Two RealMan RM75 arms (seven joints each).
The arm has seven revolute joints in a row. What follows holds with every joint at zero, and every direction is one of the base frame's. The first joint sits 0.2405 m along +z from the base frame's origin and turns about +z. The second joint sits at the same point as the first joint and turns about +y. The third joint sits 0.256 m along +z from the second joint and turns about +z. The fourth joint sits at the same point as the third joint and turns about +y. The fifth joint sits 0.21 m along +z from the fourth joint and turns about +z. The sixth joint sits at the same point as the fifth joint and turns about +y. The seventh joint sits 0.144 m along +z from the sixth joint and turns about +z. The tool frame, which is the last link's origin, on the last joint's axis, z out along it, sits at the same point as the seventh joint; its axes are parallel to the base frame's.
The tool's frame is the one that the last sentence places.
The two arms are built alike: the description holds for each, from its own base.
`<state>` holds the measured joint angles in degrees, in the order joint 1, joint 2, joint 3, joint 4, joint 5, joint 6, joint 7, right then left.
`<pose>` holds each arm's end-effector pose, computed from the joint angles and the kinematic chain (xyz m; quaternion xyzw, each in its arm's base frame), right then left.
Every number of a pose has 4 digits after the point. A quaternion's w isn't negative.
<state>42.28 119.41 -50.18 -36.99 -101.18 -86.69 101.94 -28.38 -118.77 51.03 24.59 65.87 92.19 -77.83</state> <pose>0.1571 0.3782 -0.0126 -0.9071 0.2796 0.3138 0.0231 -0.2252 0.3380 0.0265 -0.7723 -0.2588 -0.5542 0.1713</pose>
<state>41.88 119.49 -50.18 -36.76 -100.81 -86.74 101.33 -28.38 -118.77 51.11 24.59 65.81 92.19 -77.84</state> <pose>0.1592 0.3766 -0.0132 -0.9060 0.2795 0.3170 0.0241 -0.2250 0.3380 0.0264 -0.7724 -0.2588 -0.5543 0.1710</pose>
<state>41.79 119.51 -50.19 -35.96 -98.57 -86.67 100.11 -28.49 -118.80 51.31 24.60 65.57 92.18 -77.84</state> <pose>0.1575 0.3771 -0.0121 -0.9005 0.2761 0.3349 0.0265 -0.2240 0.3384 0.0262 -0.7722 -0.2579 -0.5553 0.1700</pose>
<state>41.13 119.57 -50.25 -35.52 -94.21 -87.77 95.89 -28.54 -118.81 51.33 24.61 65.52 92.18 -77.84</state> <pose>0.1541 0.3754 -0.0065 -0.8949 0.2468 0.3701 0.0346 -0.2236 0.3386 0.0262 -0.7721 -0.2575 -0.5556 0.1697</pose>
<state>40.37 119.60 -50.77 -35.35 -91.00 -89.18 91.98 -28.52 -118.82 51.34 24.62 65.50 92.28 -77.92</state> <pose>0.1524 0.3717 -0.0027 -0.8925 0.2169 0.3934 0.0397 -0.2235 0.3384 0.0262 -0.7719 -0.2576 -0.5562 0.1688</pose>
